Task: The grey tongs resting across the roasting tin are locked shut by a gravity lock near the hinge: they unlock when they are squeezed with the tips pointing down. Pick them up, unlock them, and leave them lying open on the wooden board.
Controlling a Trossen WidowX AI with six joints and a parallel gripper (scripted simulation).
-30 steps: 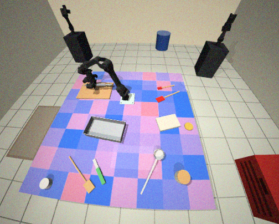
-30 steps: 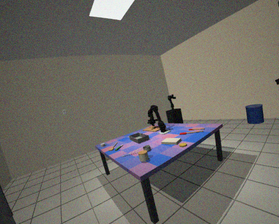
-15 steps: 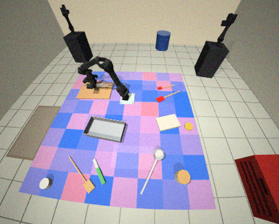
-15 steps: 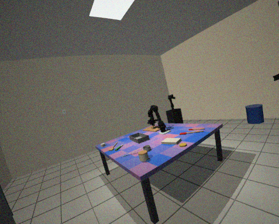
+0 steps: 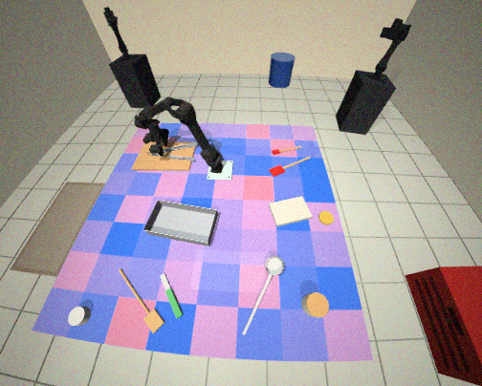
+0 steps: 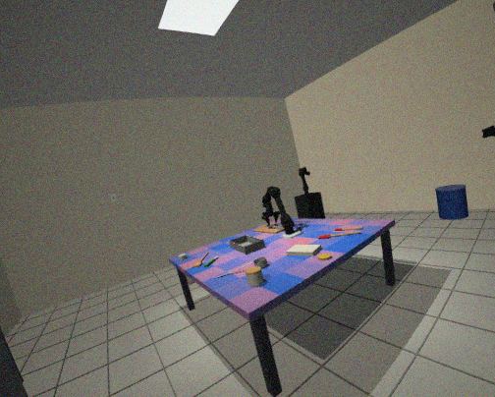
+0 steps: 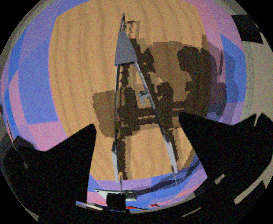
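The wooden board lies 40 mm below my gripper tip and 10 mm to the right of it. Round my gripper tip: roasting tin: 420 mm ahead, 270 mm to the left, 20 mm below; then cream block: 770 mm to the left, 260 mm ahead, 30 mm below; then green-and-white tool: 720 mm ahead, 320 mm to the left, 40 mm below.
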